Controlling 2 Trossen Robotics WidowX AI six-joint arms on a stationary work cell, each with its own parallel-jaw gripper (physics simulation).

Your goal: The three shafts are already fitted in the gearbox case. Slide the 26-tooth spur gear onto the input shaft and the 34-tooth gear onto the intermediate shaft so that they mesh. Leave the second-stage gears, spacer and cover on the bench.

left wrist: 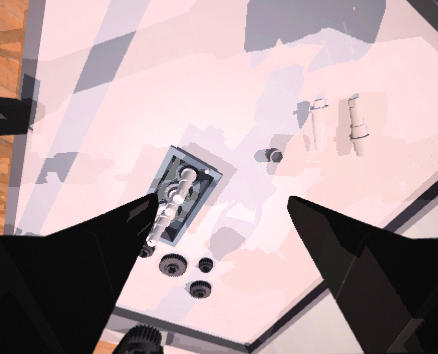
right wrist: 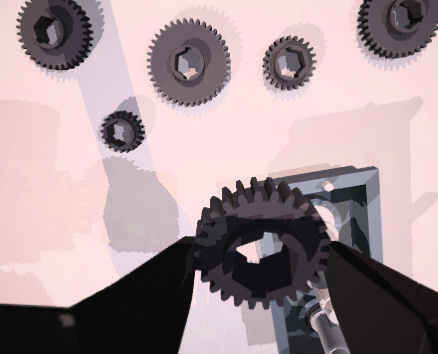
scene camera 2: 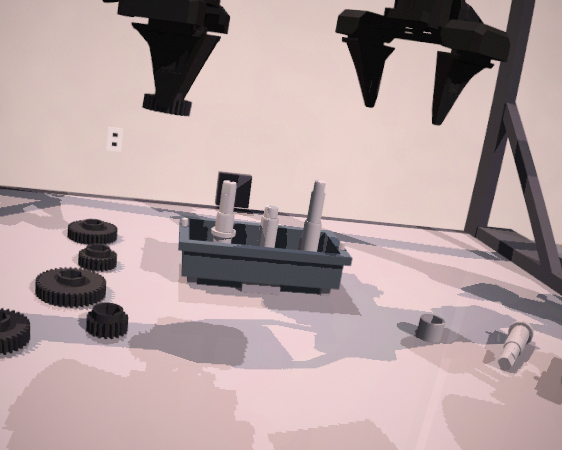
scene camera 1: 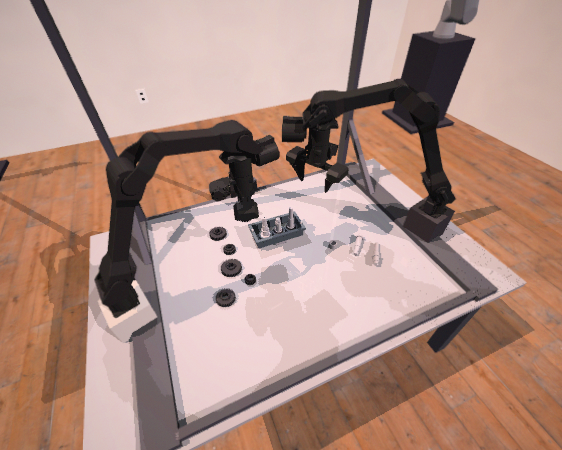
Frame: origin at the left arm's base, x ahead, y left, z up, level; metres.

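Where they show: left gripper, fingertip midpoint: (left wrist: 224,200) (scene camera 2: 401,115) (scene camera 1: 313,186); right gripper, fingertip midpoint: (left wrist: 144,340) (right wrist: 259,250) (scene camera 2: 170,105); left arm's base at its link origin: (scene camera 1: 432,209); right arm's base at its link origin: (scene camera 1: 123,302).
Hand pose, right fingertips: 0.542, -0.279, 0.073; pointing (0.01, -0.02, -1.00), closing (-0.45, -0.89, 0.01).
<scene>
Each offset is from my right fingertips to the top centre of the thing, as dx, dy, dz.
My right gripper (scene camera 1: 246,217) (scene camera 2: 167,101) (right wrist: 259,250) is shut on a dark spur gear {+0.002, -0.001, +0.015} (scene camera 2: 185,108) (left wrist: 145,334) (right wrist: 215,262), held raised up and to the left of the gearbox case in scene camera 2; its tooth count is hard to read. The grey gearbox case {-0.120, -0.018, -0.123} (scene camera 1: 281,241) (scene camera 2: 260,270) (right wrist: 375,200) holds three upright pale shafts: a collared one {-0.080, -0.029, -0.076} (scene camera 2: 227,202), a short middle one {-0.126, -0.017, -0.098} (scene camera 2: 270,227) and a tall one {-0.172, -0.005, -0.064} (scene camera 2: 314,215). No gear shows on them. My left gripper (scene camera 1: 315,185) (scene camera 2: 403,115) (left wrist: 224,200) is open and empty, high up to the right of the case in scene camera 2.
Several gears lie left of the case, among them a large gear {+0.081, +0.009, -0.162} (scene camera 1: 231,267) (scene camera 2: 70,290) and a small gear {+0.057, +0.085, -0.162} (scene camera 1: 250,279) (scene camera 2: 107,322). A grey spacer ring {-0.243, +0.137, -0.162} (scene camera 1: 333,244) (scene camera 2: 430,328) and two loose pale shafts {-0.311, +0.188, -0.155} (scene camera 1: 357,245) {-0.328, +0.253, -0.155} (scene camera 1: 377,254) lie to the right.
</scene>
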